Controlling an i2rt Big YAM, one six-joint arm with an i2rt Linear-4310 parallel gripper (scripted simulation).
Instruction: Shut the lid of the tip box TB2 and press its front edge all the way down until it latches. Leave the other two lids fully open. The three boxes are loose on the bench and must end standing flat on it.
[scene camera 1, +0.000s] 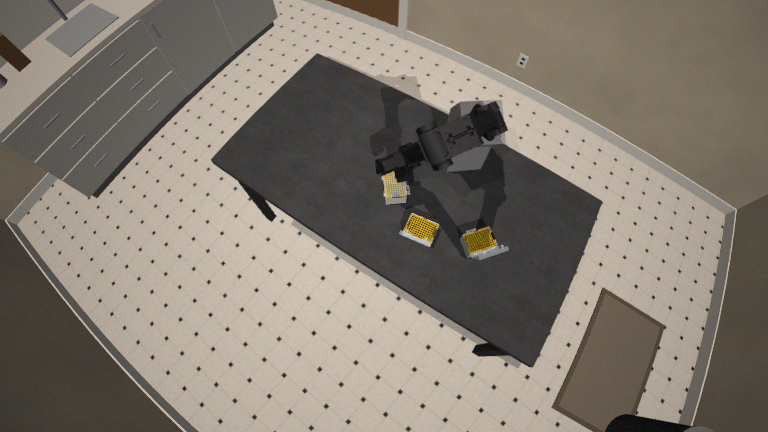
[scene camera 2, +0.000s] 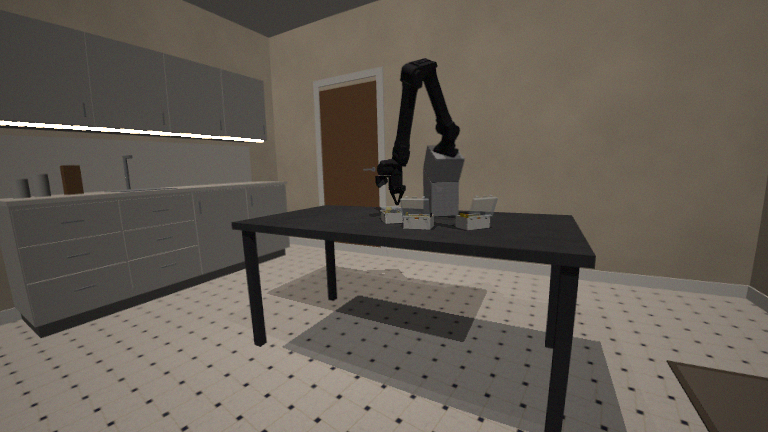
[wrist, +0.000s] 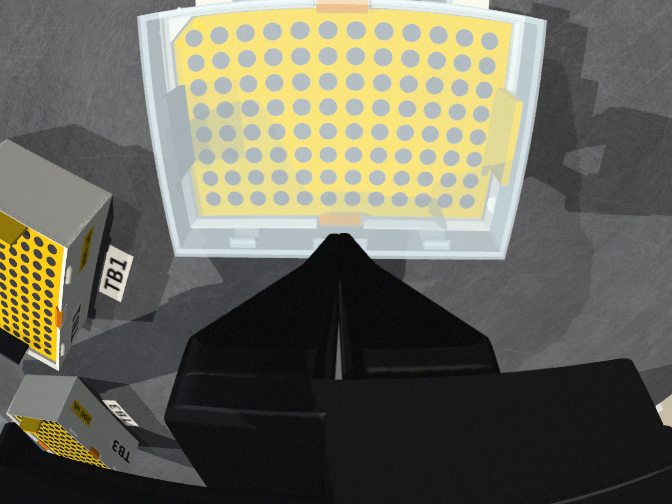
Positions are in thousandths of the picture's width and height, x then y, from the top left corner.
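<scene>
Visible: a lid (wrist: 612, 265), a box (scene camera 2: 605, 517) and another box (scene camera 2: 532, 517). My gripper (wrist: 505, 497) is visible as well.
</scene>
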